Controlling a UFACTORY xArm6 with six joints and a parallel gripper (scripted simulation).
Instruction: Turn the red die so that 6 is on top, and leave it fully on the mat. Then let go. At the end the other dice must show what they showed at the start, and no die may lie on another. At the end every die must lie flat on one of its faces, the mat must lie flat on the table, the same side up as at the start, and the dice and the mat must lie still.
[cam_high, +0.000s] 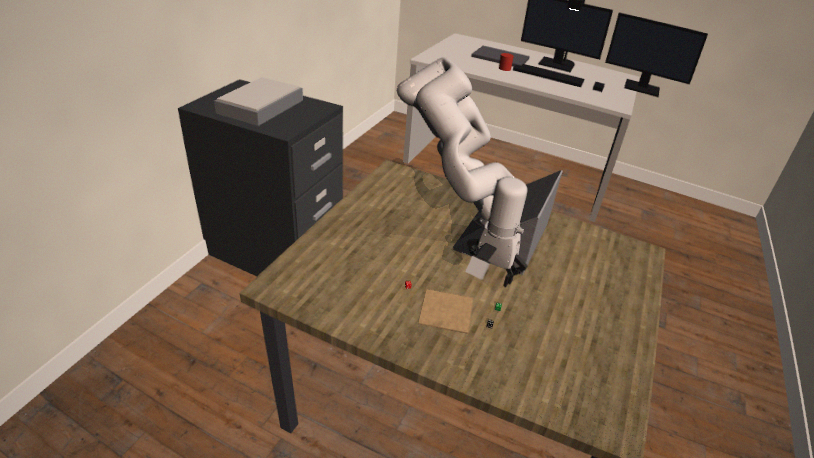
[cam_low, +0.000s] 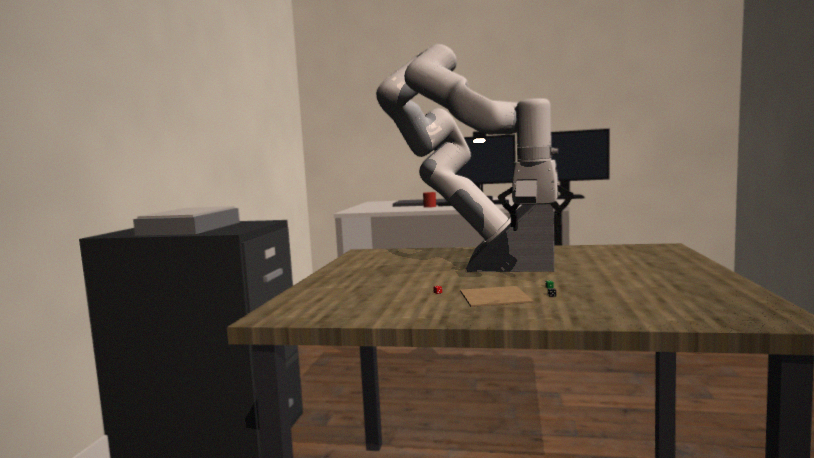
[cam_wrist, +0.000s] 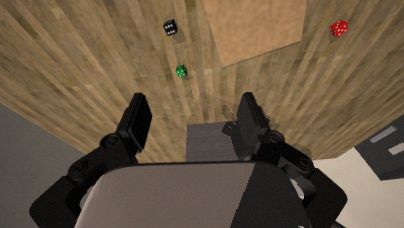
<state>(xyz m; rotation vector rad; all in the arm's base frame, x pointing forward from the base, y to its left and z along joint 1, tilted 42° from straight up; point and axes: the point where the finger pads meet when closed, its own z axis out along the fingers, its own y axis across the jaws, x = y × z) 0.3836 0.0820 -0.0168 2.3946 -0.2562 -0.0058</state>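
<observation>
The red die lies 23 cm to the right of my hand, 15 cm below it and 1 cm behind it. Round my hand: tan mat: 16 cm below, 10 cm to the right, 3 cm ahead; black die: 15 cm below, 3 cm to the left, 3 cm ahead; green die: 15 cm below, 5 cm behind, 4 cm to the left.
</observation>
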